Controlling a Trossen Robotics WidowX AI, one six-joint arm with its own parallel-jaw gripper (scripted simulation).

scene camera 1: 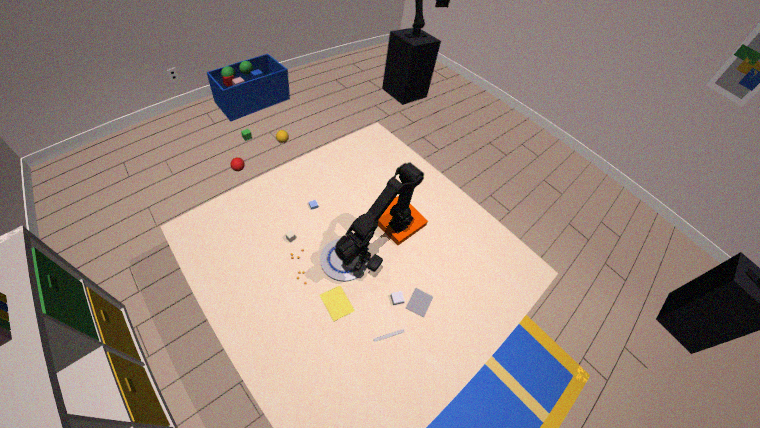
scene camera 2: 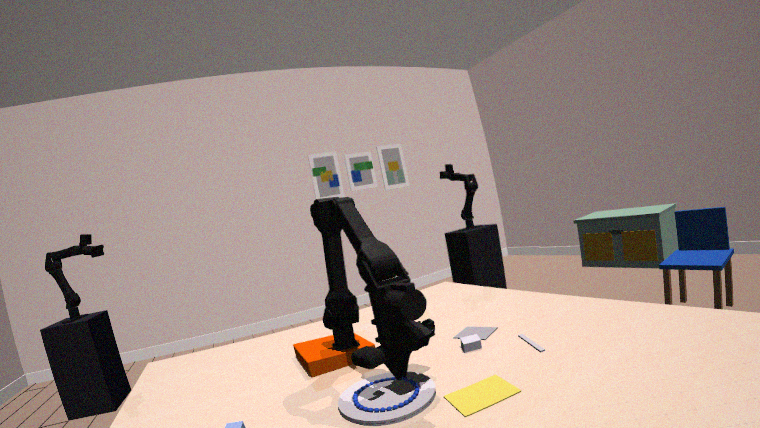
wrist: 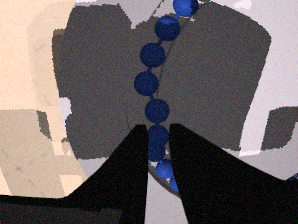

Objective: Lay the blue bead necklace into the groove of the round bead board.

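I can see a yellow sheet (scene camera 1: 336, 302), and it is 126 cm from the lens.
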